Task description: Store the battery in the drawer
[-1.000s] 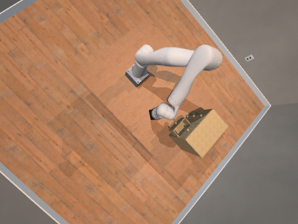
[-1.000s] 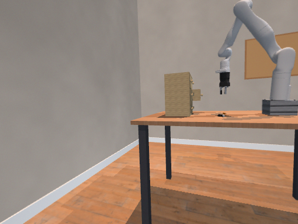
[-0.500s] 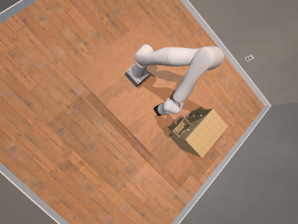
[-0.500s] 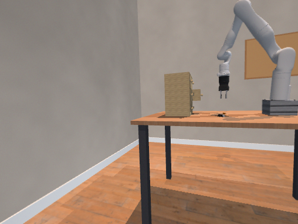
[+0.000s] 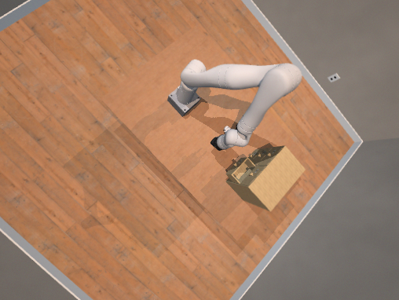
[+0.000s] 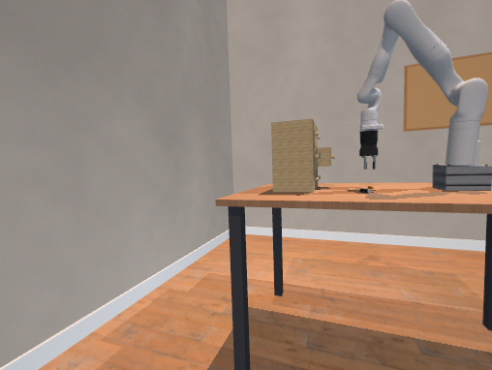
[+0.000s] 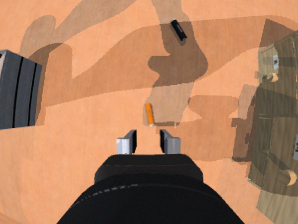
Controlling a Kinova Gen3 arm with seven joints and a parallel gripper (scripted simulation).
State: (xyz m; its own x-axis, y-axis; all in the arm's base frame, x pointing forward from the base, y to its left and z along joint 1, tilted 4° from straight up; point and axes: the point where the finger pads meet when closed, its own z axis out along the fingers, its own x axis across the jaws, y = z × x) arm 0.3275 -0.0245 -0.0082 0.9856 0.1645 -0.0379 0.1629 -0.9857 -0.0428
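Now: the AAA battery 10 cm below my hand and 3 cm to the left of it. Also, from my hand: black battery (21 cm to the left, 10 cm below, 3 cm ahead); drawer (26 cm ahead, 3 cm above, 1 cm to the right).
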